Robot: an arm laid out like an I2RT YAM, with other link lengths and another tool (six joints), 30 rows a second.
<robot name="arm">
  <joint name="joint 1" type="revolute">
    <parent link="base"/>
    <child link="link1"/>
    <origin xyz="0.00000 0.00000 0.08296" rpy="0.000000 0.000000 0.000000"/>
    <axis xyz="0 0 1"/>
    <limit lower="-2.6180" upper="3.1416"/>
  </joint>
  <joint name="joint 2" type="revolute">
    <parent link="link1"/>
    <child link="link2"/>
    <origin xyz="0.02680 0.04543 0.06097" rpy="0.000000 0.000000 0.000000"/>
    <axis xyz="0 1 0"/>
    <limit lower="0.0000" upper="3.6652"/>
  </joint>
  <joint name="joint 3" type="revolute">
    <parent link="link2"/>
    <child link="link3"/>
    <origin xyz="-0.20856 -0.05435 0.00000" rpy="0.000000 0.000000 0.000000"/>
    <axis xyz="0 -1 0"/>
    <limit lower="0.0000" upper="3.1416"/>
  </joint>
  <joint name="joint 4" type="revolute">
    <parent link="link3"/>
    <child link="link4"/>
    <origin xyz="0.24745 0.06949 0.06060" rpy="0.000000 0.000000 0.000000"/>
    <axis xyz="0 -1 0"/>
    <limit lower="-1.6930" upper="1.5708"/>
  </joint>
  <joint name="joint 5" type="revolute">
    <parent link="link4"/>
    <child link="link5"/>
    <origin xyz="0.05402 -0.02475 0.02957" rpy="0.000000 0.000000 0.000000"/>
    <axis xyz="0 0 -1"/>
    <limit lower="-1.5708" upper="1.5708"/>
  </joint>
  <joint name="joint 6" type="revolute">
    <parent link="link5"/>
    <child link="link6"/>
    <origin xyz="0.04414 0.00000 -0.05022" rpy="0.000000 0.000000 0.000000"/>
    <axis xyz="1 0 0"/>
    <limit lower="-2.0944" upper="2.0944"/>
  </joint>
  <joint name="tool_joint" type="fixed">
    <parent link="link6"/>
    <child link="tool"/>
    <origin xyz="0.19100 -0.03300 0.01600" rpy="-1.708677 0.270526 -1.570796"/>
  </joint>
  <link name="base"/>
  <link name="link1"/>
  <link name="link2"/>
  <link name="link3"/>
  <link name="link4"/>
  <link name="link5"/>
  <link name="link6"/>
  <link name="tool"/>
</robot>
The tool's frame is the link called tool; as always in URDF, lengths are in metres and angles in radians.
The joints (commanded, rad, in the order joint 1, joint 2, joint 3, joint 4, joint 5, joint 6), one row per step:
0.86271 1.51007 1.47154 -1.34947 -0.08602 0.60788
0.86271 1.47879 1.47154 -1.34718 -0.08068 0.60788
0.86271 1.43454 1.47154 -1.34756 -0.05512 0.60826
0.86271 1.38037 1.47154 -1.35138 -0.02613 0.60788
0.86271 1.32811 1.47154 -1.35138 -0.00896 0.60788
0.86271 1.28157 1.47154 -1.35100 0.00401 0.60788
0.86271 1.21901 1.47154 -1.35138 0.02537 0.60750
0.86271 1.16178 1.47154 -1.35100 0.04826 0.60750
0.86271 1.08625 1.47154 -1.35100 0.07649 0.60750
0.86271 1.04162 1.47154 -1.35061 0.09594 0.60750
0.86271 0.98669 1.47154 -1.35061 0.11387 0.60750
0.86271 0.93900 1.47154 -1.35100 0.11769 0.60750
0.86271 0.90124 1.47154 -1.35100 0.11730 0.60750
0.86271 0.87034 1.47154 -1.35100 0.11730 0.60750
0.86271 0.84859 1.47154 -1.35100 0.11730 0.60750
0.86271 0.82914 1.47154 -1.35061 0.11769 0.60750
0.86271 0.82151 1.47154 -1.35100 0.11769 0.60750
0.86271 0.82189 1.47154 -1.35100 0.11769 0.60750
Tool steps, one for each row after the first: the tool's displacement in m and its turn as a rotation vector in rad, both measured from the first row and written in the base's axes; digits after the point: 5 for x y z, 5 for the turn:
0.00195 0.00033 0.00844 0.02210 -0.02581 -0.00106
0.00690 -0.00320 0.02069 0.03924 -0.07318 -0.00716
0.01140 -0.00848 0.03560 0.05924 -0.12723 -0.01463
0.01400 -0.01168 0.04995 0.08837 -0.17349 -0.02079
0.01554 -0.01457 0.06268 0.11617 -0.21307 -0.02634
0.01746 -0.02003 0.07979 0.15050 -0.26836 -0.03558
0.01920 -0.02622 0.09552 0.18066 -0.32137 -0.04670
0.02007 -0.03530 0.11588 0.22164 -0.38899 -0.06249
0.02052 -0.04168 0.12790 0.24467 -0.43076 -0.07393
0.01954 -0.04917 0.14207 0.27651 -0.47732 -0.08648
0.01645 -0.05412 0.15346 0.31112 -0.50926 -0.09272
0.01331 -0.05765 0.16217 0.34087 -0.53237 -0.09618
0.01063 -0.06079 0.16918 0.36505 -0.55148 -0.09915
0.00865 -0.06309 0.17404 0.38208 -0.56491 -0.10124
0.00694 -0.06523 0.17842 0.39740 -0.57740 -0.10334
0.00616 -0.06615 0.18000 0.40307 -0.58186 -0.10403
0.00619 -0.06610 0.17992 0.40277 -0.58163 -0.10400

